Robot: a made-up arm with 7 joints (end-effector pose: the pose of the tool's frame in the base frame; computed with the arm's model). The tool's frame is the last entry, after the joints.
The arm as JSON. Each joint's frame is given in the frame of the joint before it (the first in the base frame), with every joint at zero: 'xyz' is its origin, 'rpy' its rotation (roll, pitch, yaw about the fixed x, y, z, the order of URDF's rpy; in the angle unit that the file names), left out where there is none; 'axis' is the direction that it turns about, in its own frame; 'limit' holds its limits. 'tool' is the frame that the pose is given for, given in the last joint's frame.
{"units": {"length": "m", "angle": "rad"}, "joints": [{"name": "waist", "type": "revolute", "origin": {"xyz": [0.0, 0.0, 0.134]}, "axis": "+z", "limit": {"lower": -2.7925, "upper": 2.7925}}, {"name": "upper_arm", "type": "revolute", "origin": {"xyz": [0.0, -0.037, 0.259], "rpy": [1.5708, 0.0, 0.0]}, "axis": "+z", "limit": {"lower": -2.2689, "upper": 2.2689}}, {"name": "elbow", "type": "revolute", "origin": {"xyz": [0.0, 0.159, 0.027], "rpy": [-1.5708, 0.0, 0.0]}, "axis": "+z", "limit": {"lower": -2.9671, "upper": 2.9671}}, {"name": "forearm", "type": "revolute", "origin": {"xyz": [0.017, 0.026, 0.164], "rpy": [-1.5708, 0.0, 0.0]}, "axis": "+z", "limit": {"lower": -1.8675, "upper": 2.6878}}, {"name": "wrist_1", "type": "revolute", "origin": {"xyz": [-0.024, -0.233, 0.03], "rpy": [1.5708, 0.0, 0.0]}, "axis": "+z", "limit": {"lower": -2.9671, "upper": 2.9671}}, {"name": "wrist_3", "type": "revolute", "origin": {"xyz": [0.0, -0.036, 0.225], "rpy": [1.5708, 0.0, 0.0]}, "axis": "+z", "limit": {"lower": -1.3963, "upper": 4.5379}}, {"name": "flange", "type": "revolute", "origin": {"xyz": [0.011, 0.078, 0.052], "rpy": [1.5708, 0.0, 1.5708]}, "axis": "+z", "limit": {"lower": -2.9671, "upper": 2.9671}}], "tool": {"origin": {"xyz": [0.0, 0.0, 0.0]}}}
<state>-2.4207 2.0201 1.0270 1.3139 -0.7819 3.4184 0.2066</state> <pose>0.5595 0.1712 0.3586 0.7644 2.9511 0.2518</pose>
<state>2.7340 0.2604 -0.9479 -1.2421 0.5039 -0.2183 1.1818</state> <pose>0.2516 -0.4520 0.8374 -0.2714 -0.4011 -0.1251</pose>
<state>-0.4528 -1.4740 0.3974 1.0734 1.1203 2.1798 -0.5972</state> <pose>0.5050 -0.1915 0.0570 2.2315 -1.6648 1.1742</pose>
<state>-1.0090 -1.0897 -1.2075 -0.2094 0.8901 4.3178 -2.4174</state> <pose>0.3175 -0.6158 0.6910 -1.4928 -0.9181 0.1108</pose>
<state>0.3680 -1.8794 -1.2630 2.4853 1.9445 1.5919 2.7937</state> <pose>-0.0117 -0.3068 0.3420 1.4391 1.2039 -1.9561</pose>
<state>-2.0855 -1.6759 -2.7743 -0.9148 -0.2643 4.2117 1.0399</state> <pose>-0.1976 -0.5245 0.0693 -1.1209 -0.3221 -0.8820</pose>
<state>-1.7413 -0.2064 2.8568 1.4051 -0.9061 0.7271 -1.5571</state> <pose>0.1102 0.3709 1.0128 0.2791 1.8741 0.8931</pose>
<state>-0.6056 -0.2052 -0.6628 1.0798 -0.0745 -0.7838 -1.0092</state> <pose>0.1543 -0.5773 0.8426 -2.7313 0.4388 0.5098</pose>
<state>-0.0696 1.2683 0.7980 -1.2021 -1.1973 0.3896 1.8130</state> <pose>-0.5363 -0.3721 0.1385 0.9566 -0.1902 -0.4438</pose>
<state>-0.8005 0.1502 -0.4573 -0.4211 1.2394 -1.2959 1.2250</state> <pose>-0.0611 0.1632 1.1630 2.3478 -1.5809 1.0480</pose>
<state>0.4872 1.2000 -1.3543 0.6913 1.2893 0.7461 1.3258</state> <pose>-0.3412 -0.6841 0.7119 0.3448 0.2990 -0.7708</pose>
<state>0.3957 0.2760 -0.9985 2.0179 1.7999 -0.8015 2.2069</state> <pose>0.4465 -0.2131 0.5512 -0.7929 1.0195 2.0689</pose>
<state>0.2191 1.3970 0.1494 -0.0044 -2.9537 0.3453 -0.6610</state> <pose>-0.8472 -0.1084 0.5103 1.0532 -2.3275 0.2898</pose>
